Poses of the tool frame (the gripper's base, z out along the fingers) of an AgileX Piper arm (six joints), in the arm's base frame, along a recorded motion.
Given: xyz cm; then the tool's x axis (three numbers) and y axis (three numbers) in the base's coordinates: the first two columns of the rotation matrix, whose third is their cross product.
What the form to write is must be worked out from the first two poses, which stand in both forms.
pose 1, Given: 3.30 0.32 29.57 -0.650 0.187 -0.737 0.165 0.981 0.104
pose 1, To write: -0.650 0.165 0.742 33.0; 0.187 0.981 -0.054 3.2; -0.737 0.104 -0.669 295.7; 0 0 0 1
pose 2, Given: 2.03 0.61 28.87 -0.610 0.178 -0.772 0.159 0.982 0.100
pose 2, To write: -0.610 0.159 0.776 20.3; 0.178 0.982 -0.062 6.1; -0.772 0.100 -0.627 288.7; 0 0 0 1
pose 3, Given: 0.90 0.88 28.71 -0.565 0.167 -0.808 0.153 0.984 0.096
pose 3, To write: -0.565 0.153 0.811 9.0; 0.167 0.984 -0.069 8.8; -0.808 0.096 -0.582 287.1; 0 0 0 1
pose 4, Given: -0.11 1.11 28.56 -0.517 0.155 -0.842 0.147 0.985 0.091
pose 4, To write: -0.517 0.147 0.843 -1.1; 0.155 0.985 -0.077 11.1; -0.842 0.091 -0.532 285.6; 0 0 0 1
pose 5, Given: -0.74 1.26 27.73 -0.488 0.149 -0.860 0.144 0.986 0.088
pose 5, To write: -0.488 0.144 0.861 -7.4; 0.149 0.986 -0.081 12.6; -0.860 0.088 -0.503 277.3; 0 0 0 1
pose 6, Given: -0.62 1.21 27.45 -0.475 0.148 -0.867 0.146 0.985 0.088
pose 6, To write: -0.475 0.146 0.867 -6.2; 0.148 0.985 -0.085 12.1; -0.867 0.088 -0.489 274.5; 0 0 0 1
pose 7, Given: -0.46 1.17 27.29 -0.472 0.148 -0.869 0.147 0.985 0.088
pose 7, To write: -0.472 0.147 0.869 -4.6; 0.148 0.985 -0.086 11.7; -0.869 0.088 -0.487 272.9; 0 0 0 1
